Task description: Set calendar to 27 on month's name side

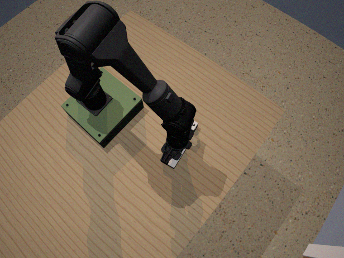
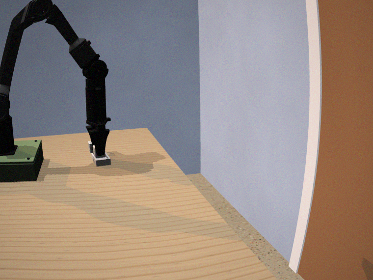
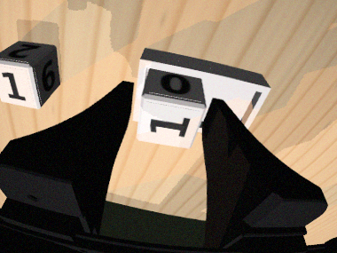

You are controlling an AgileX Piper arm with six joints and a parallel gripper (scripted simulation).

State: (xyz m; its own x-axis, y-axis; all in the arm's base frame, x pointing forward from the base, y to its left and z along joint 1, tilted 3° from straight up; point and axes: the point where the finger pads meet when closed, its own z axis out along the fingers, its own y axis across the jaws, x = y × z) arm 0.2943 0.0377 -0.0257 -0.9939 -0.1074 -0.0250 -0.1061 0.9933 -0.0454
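Now: the white tray 20 mm to the right of my hand and 20 mm below it.
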